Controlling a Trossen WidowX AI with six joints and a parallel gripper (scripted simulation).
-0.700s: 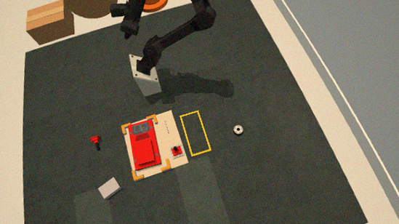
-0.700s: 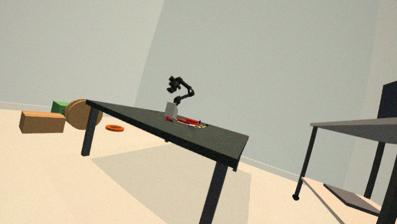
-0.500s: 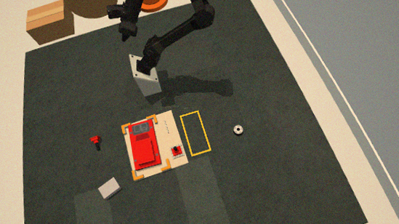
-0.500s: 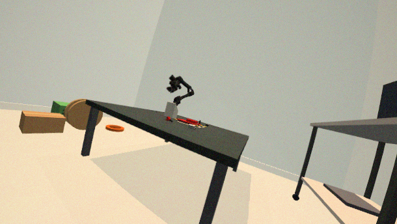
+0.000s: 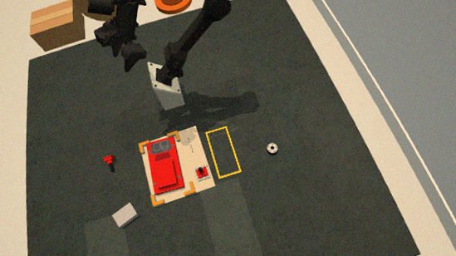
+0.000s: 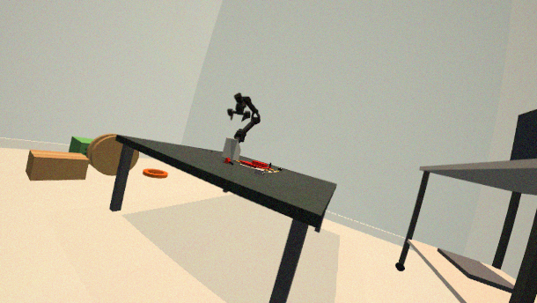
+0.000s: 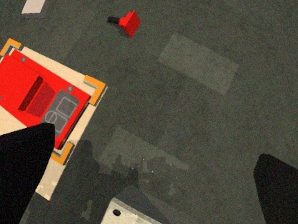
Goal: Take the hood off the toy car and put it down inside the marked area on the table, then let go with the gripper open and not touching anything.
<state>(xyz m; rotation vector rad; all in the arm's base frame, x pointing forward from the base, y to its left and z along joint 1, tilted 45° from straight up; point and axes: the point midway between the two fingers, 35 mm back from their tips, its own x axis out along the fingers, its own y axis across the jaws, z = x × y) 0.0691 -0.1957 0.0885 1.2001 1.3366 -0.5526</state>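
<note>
Now: gripper tip 290 mm short of the red hood, 270 mm above it and 50 mm to the right of it.
</note>
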